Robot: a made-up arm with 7 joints.
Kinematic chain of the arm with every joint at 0, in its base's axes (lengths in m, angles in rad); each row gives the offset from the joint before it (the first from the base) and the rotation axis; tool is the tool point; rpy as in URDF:
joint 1: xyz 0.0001 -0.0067 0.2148 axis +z
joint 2: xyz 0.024 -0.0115 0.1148 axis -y
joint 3: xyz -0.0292 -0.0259 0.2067 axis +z
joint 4: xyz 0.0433 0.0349 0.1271 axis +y
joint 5: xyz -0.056 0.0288 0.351 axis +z
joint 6: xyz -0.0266 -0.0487 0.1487 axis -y
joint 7: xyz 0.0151 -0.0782 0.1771 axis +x
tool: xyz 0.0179 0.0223 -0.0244 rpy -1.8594 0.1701 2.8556
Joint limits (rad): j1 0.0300..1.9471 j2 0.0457..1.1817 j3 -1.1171..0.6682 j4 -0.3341..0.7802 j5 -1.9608..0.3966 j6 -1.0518..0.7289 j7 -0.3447..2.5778
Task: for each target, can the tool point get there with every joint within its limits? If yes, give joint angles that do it. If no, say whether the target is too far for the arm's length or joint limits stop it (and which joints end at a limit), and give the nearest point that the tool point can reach.
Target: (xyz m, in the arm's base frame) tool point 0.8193 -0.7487 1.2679
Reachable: no: too far | nearest point 0.5762 -0.5564 1.0200 | short by 0.397 m
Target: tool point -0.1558 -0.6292 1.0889
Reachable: yes | joints 1.3914 0.7786 0.2134 0.3233 -1.7743 -0.1151 0.3891
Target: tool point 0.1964 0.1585 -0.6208
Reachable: no: joint limits stop it (at a limit: joint 1, joint 2, joint 4, joint 5, joint 6, joint 7) | nearest point 0.4372 -0.7628 0.2651 | short by 1.301 m
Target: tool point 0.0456 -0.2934 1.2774
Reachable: yes | joints 1.3377 0.4340 0.0295 0.2694 -0.8006 -0.5084 1.5255
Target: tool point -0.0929 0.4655 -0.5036
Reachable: no: joint limits stop it (at a limit: joint 1, joint 2, joint 4, joint 5, joint 6, joint 7) | nearest point -0.8492 0.1381 0.3121 | short by 1.160 m
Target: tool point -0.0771 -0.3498 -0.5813
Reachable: no: joint limits stop it (at a limit: joint 2, joint 4, joint 5, joint 6, joint 7) | nearest point -0.1905 -0.8540 0.2549 | short by 0.983 m
